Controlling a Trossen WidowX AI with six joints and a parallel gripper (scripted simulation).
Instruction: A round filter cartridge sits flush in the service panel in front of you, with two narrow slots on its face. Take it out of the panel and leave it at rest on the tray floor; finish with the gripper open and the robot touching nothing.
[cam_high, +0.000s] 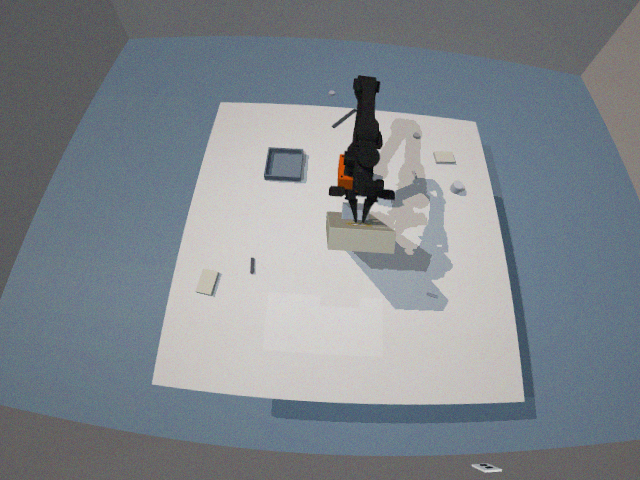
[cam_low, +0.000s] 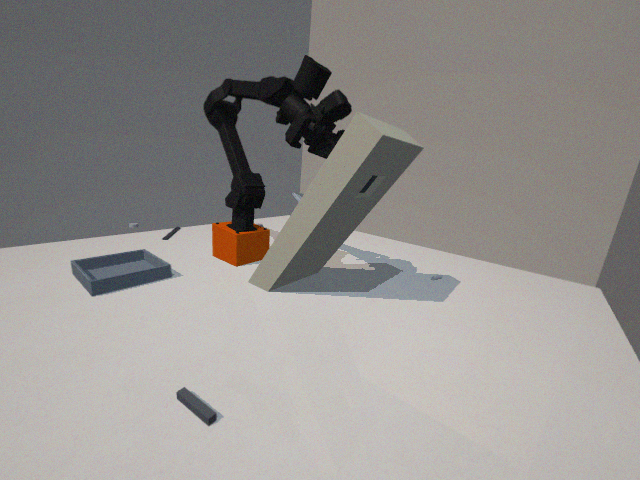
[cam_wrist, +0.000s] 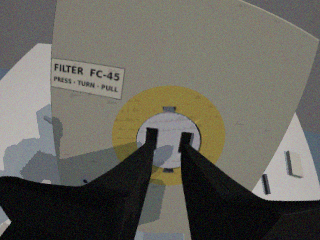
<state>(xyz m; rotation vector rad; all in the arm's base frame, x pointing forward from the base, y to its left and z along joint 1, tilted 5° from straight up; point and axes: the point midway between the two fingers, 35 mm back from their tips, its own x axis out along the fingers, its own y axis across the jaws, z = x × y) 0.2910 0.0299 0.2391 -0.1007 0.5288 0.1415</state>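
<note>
Right now my gripper tip is 20 mm short of the round filter cartridge and 10 mm above it. Also, from my gripper tip: tray: 370 mm behind, 330 mm to the right, 280 mm below.
</note>
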